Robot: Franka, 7 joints.
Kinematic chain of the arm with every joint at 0, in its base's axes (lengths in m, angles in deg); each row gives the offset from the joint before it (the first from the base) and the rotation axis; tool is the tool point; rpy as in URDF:
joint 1: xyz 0 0 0.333 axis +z
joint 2: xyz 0 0 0 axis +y
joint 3: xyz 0 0 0.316 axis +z
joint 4: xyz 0.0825 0 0 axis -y
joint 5: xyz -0.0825 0 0.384 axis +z
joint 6: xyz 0 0 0 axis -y
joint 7: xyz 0.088 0 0 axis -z
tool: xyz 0 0 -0.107 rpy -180 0 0
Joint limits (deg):
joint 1: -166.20..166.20
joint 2: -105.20..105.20
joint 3: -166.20..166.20
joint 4: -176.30..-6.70
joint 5: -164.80..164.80
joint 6: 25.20..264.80
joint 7: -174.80..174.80
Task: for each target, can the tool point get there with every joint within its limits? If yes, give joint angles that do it. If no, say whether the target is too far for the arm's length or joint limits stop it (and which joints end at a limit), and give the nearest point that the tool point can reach.
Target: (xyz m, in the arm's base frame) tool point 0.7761 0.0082 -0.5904
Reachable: no: too far | nearest point 0.5721 0.0060 -0.2754 | short by 0.375 m
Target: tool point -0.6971 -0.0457 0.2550
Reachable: yes | joints -13.33 -82.18 -98.85 -38.47 85.14 243.42 -114.19
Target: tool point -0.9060 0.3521 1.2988
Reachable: no: too far | nearest point -0.5672 0.2204 0.9377 | short by 0.512 m
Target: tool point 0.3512 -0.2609 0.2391
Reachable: yes | joints -118.87 16.82 78.99 -146.37 -34.18 141.11 -98.83
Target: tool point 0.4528 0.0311 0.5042
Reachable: yes | joints -70.65 -54.54 66.38 -131.18 -16.86 116.20 11.04
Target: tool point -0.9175 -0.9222 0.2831
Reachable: no: too far | nearest point -0.6046 -0.6077 0.3001 | short by 0.444 m
